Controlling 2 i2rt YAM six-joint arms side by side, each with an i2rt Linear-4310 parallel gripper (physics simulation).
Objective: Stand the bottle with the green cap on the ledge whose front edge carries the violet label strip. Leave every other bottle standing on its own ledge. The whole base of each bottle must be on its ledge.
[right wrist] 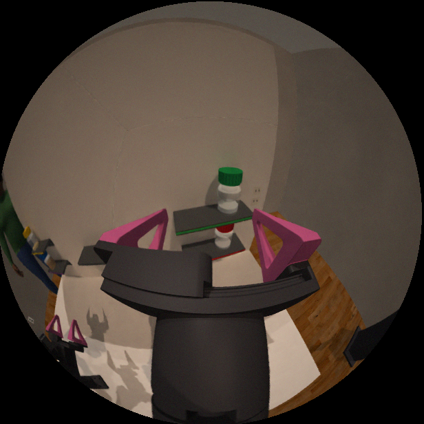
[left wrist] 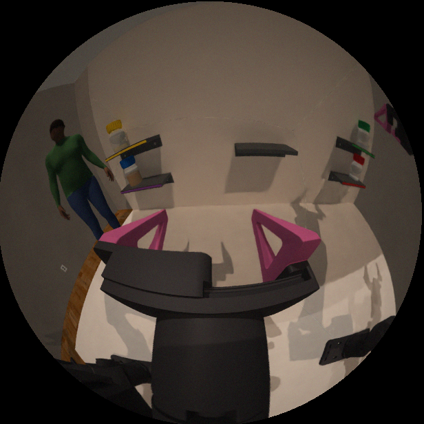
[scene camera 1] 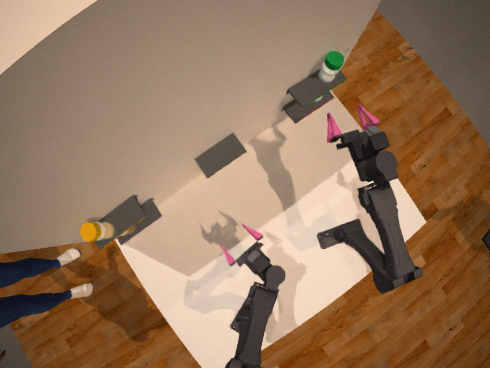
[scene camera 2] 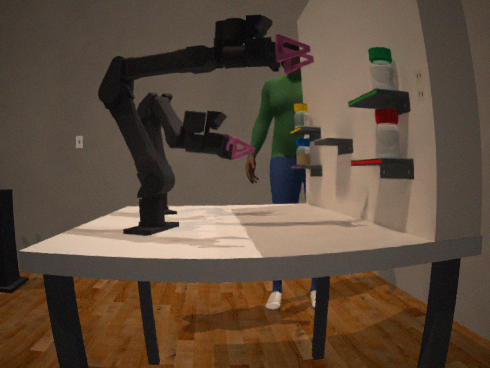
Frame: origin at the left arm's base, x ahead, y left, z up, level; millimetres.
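Seen in the pictures: left gripper, fingertip midpoint: [scene camera 1: 230,233] [scene camera 2: 251,148]; right gripper, fingertip midpoint: [scene camera 1: 343,109] [scene camera 2: 311,54]; left arm's base, origin of the base link: [scene camera 1: 248,311]; right arm's base, origin of the base link: [scene camera 1: 340,233] [scene camera 2: 152,229].
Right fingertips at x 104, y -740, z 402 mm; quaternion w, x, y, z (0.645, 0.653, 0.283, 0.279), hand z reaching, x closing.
Pixels of each thing's top centre, then the offset from my right fingertips to it. "spot": a spot on its surface instead.
- green-capped bottle, middle of its top: [scene camera 2: 379,50] [scene camera 1: 335,58] 86 mm ahead, 144 mm right, 0 mm up
- blue-capped bottle, middle of its top: [scene camera 2: 302,138] 455 mm ahead, 645 mm left, 140 mm down
- red-capped bottle, middle of its top: [scene camera 2: 386,110] 88 mm ahead, 141 mm right, 140 mm down
- red-strip ledge, surface spot: [scene camera 2: 397,169] spot: 129 mm ahead, 132 mm right, 267 mm down
- yellow-capped bottle, middle of its top: [scene camera 1: 88,231] [scene camera 2: 300,104] 455 mm ahead, 650 mm left, 0 mm up
- middle ledge, middle of its top: [scene camera 2: 332,140] [scene camera 1: 220,154] 271 mm ahead, 255 mm left, 175 mm down
The green-capped bottle [scene camera 1: 331,67] [scene camera 2: 381,70] [left wrist: 363,134] [right wrist: 229,191] stands upright near the right end of the green-strip ledge [scene camera 1: 307,93] [scene camera 2: 400,101] [right wrist: 200,218]. The violet-strip ledge [scene camera 1: 154,212] [scene camera 2: 315,172] [left wrist: 157,181] is the lower ledge of the far pair, and a blue-capped bottle [scene camera 2: 303,154] [left wrist: 131,172] stands on its left part in the left wrist view. My right gripper [scene camera 1: 352,122] [scene camera 2: 311,54] [right wrist: 209,213] is open and empty, in front of the green-strip ledge and short of the bottle. My left gripper [scene camera 1: 236,239] [scene camera 2: 252,150] [left wrist: 209,213] is open and empty over the table, away from the ledges.
A red-capped bottle [scene camera 2: 387,135] [right wrist: 223,236] stands on the red-strip ledge [scene camera 2: 397,169] below the green one. A yellow-capped bottle [scene camera 1: 96,231] [left wrist: 117,137] stands on the yellow-strip ledge [left wrist: 153,143] above the violet one. A middle ledge [scene camera 1: 220,155] [scene camera 2: 337,144] [left wrist: 265,149] is bare. A person [scene camera 2: 285,120] stands beyond the table.
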